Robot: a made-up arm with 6 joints.
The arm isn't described. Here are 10 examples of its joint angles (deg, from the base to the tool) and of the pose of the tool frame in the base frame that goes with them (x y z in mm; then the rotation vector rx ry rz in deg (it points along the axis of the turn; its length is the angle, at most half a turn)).
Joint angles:
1: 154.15 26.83 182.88 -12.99 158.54 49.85
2: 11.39 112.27 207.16 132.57 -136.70 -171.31
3: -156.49 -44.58 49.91 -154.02 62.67 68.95
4: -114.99 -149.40 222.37 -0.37 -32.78 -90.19
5: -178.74 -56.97 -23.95 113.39 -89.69 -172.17
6: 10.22 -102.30 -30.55 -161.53 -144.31 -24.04
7: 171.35 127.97 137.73 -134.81 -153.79 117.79
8: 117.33 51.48 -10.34 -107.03 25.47 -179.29
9: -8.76 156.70 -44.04 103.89 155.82 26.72
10: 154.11 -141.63 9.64 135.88 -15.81 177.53
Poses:
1: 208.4 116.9 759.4 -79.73 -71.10 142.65
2: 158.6 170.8 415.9 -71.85 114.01 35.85
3: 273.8 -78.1 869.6 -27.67 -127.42 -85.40
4: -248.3 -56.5 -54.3 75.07 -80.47 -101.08
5: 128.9 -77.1 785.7 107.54 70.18 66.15
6: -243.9 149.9 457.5 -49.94 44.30 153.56
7: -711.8 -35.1 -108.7 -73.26 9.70 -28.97
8: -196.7 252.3 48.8 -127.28 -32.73 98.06
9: -243.8 86.4 -203.7 81.62 21.94 2.64
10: 508.3 -407.3 -44.1 -137.87 9.52 -27.04
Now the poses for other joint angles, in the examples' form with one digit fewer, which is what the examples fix.
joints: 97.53 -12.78 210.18 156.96 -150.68 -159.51
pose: -144 -324 295 -18.8 -39.5 77.2
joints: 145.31 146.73 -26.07 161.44 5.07 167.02
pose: 4 -235 -227 -141.4 47.3 -10.1
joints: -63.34 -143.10 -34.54 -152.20 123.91 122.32
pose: 40 318 273 65.2 -38.7 -85.7
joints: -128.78 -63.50 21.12 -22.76 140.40 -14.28
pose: 8 306 749 126.0 83.4 -59.9
